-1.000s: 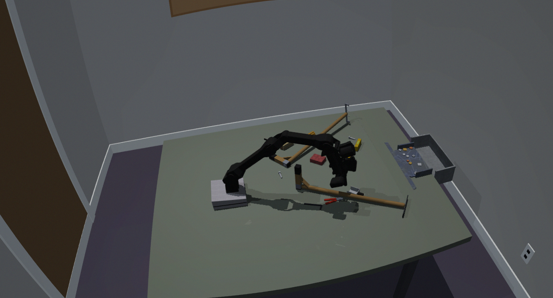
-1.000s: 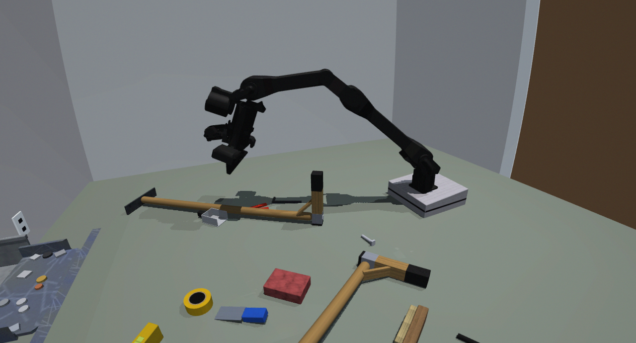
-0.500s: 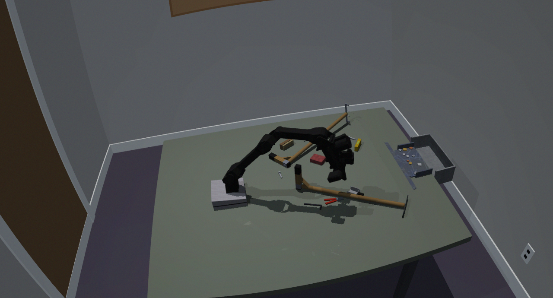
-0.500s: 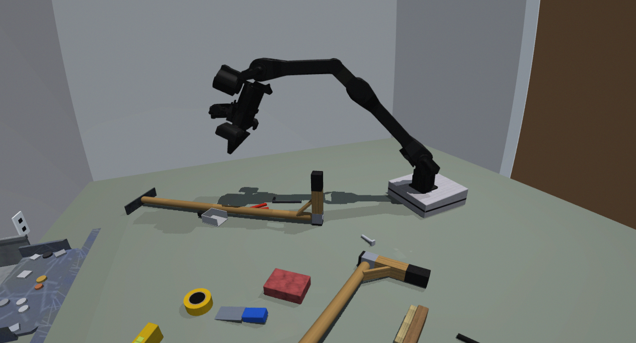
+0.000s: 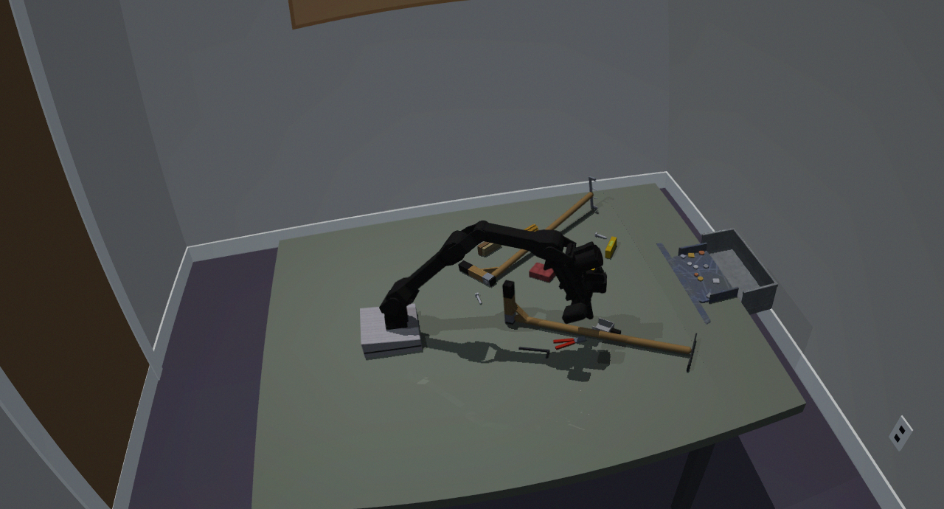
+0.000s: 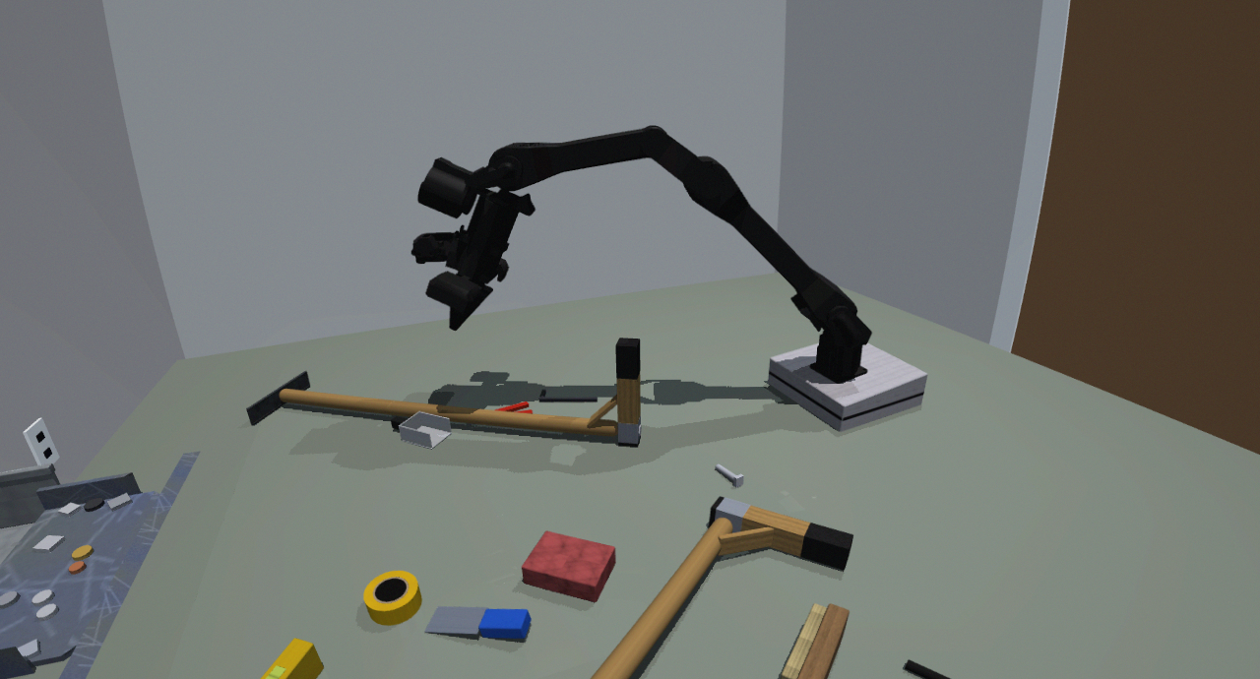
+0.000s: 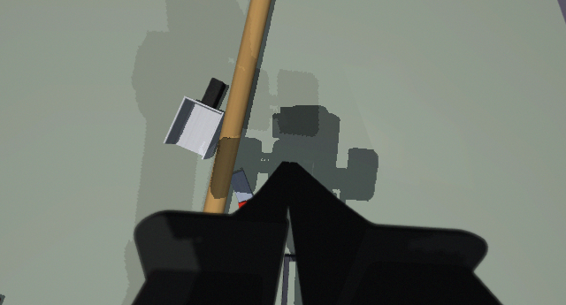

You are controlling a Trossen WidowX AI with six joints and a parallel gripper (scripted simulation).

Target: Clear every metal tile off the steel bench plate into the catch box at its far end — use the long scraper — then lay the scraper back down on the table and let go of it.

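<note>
My gripper tip is 60 mm above the long scraper, 40 mm to the right of it and 40 mm short of it. The rest, counted from my gripper tip: hex key (140 mm behind, 120 mm below, 40 mm to the left); metal bracket (120 mm below, 80 mm ahead, 60 mm to the left); tape roll (370 mm to the left, 130 mm ahead, 120 mm below).
</note>
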